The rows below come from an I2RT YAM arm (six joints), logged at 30 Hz.
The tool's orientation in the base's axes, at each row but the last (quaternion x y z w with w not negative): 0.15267 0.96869 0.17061 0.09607; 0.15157 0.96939 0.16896 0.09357; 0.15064 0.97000 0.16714 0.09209; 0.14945 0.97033 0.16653 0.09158; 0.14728 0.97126 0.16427 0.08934; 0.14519 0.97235 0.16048 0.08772; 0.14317 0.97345 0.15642 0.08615; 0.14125 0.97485 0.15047 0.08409; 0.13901 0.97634 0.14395 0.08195; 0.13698 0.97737 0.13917 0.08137; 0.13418 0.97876 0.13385 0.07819; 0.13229 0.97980 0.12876 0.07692; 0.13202 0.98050 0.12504 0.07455
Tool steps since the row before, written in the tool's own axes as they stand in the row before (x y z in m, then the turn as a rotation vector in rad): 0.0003 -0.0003 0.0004 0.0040 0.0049 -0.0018; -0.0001 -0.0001 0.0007 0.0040 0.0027 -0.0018; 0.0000 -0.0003 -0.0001 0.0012 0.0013 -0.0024; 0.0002 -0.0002 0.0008 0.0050 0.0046 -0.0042; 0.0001 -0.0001 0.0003 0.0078 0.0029 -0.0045; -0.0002 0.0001 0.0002 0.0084 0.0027 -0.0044; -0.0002 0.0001 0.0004 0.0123 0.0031 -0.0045; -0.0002 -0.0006 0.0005 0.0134 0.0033 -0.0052; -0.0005 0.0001 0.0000 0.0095 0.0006 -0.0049; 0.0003 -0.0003 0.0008 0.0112 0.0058 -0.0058; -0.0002 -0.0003 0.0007 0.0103 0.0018 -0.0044; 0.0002 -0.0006 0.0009 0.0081 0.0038 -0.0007; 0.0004 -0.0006 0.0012 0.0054 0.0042 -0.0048
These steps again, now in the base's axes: -0.0003 0.0000 -0.0005 -0.0029 0.0052 0.0029; 0.0002 0.0001 -0.0007 -0.0035 0.0032 0.0021; -0.0001 -0.0003 0.0000 -0.0013 0.0008 0.0025; -0.0001 0.0001 -0.0008 -0.0045 0.0045 0.0049; -0.0001 0.0000 -0.0003 -0.0076 0.0038 0.0042; 0.0003 0.0001 -0.0001 -0.0082 0.0038 0.0040; 0.0003 0.0001 -0.0003 -0.0118 0.0053 0.0037; 0.0001 -0.0005 -0.0006 -0.0129 0.0056 0.0043; 0.0005 -0.0001 0.0001 -0.0098 0.0021 0.0037; -0.0002 0.0000 -0.0009 -0.0104 0.0072 0.0059; 0.0003 -0.0002 -0.0007 -0.0102 0.0035 0.0035; -0.0002 -0.0003 -0.0010 -0.0069 0.0056 0.0008; -0.0003 -0.0002 -0.0014 -0.0050 0.0043 0.0051
